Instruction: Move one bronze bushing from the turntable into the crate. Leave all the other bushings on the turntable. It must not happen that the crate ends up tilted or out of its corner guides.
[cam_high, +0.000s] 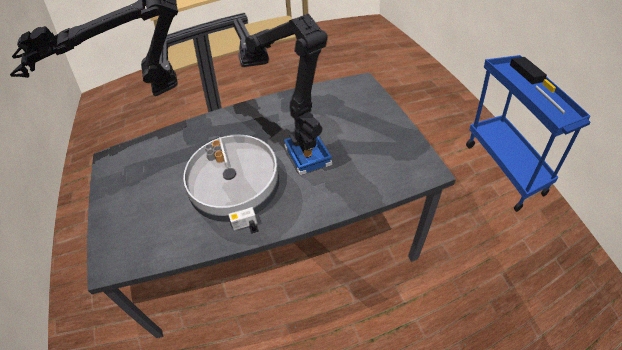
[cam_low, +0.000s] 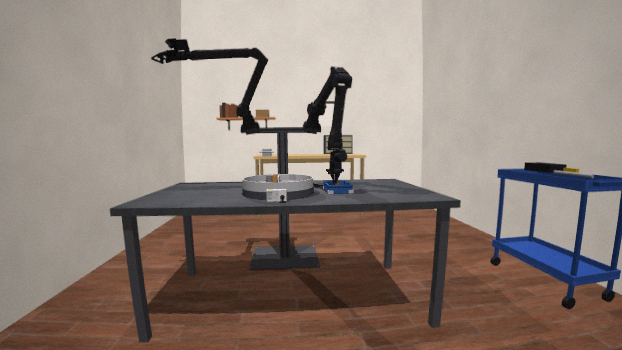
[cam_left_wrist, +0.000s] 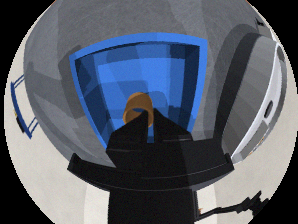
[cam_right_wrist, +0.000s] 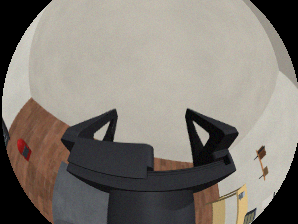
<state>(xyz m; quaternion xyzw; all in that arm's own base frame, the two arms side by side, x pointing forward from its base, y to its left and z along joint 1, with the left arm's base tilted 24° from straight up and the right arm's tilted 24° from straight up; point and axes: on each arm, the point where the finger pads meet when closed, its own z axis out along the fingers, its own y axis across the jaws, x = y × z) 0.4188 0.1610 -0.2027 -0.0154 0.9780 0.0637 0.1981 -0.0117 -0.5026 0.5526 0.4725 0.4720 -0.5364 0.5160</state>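
Right now the blue crate is 20 mm to the left of my left hand and 20 mm below it.
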